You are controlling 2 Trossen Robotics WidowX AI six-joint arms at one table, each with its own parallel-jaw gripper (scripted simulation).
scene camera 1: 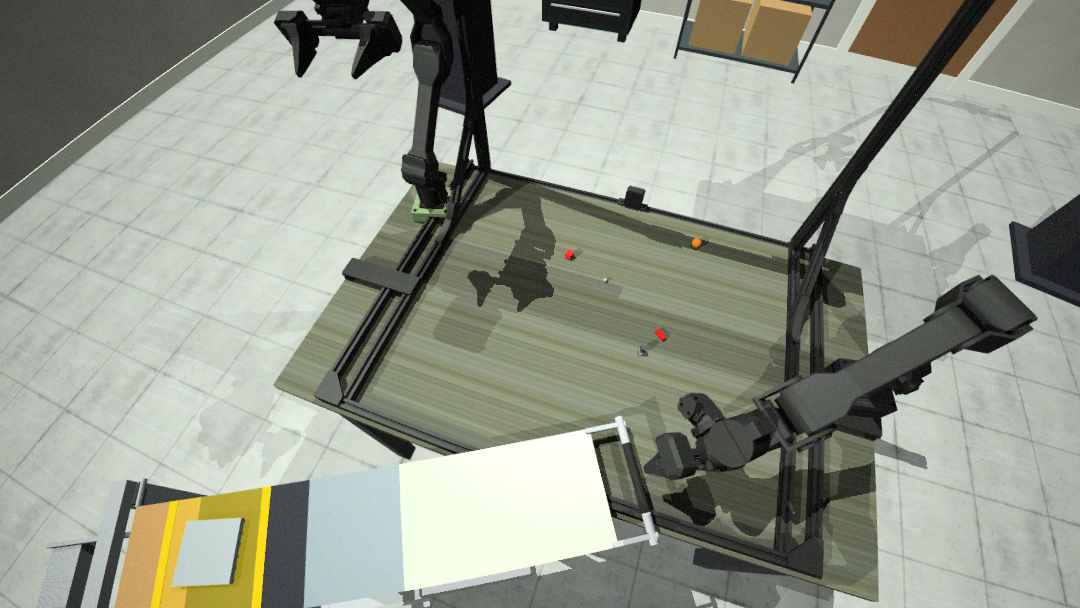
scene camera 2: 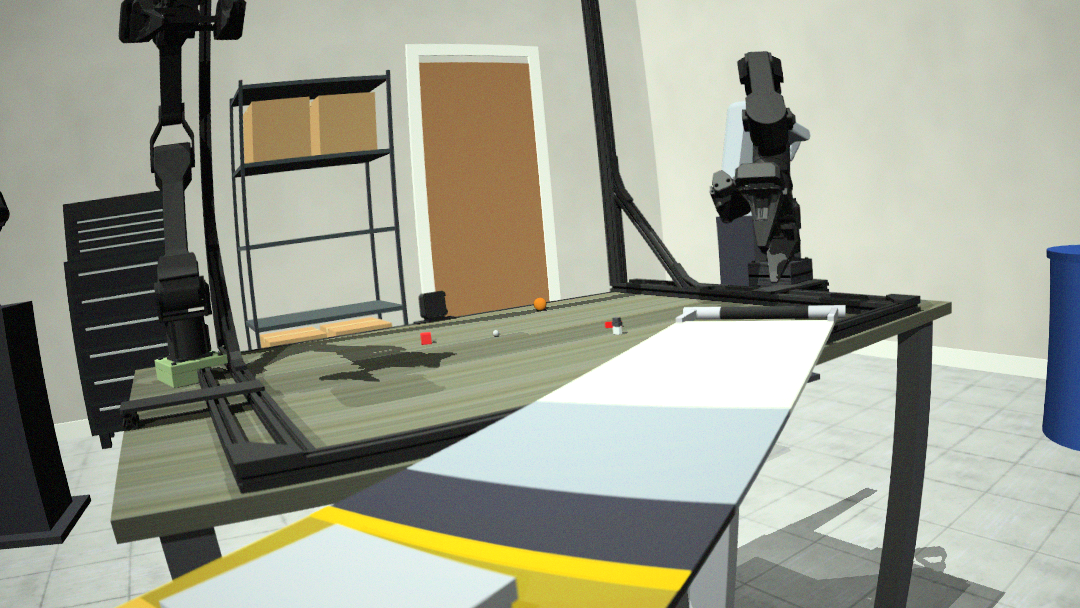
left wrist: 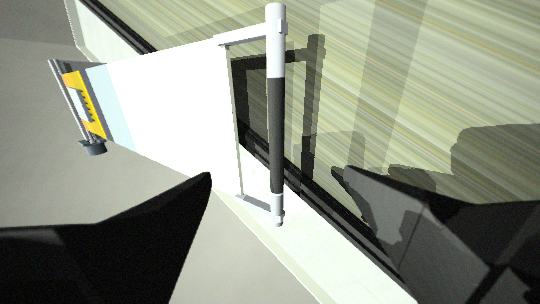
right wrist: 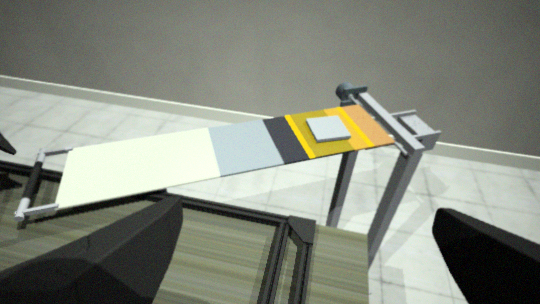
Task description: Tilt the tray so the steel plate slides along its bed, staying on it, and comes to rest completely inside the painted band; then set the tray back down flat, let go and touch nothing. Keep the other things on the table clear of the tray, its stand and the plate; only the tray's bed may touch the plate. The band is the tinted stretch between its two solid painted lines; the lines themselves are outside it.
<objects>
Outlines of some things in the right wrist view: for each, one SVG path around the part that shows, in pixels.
My right gripper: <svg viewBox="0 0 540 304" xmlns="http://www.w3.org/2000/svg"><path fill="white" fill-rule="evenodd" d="M437 209L432 226L432 234L449 272L468 304L540 304L540 244L452 208ZM181 197L167 197L88 234L88 236L83 236L50 252L0 271L0 304L152 304L172 260L183 224Z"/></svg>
A steel plate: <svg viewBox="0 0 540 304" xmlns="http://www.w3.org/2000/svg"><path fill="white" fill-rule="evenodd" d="M352 135L338 115L308 118L305 121L316 143L347 140Z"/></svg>
</objects>
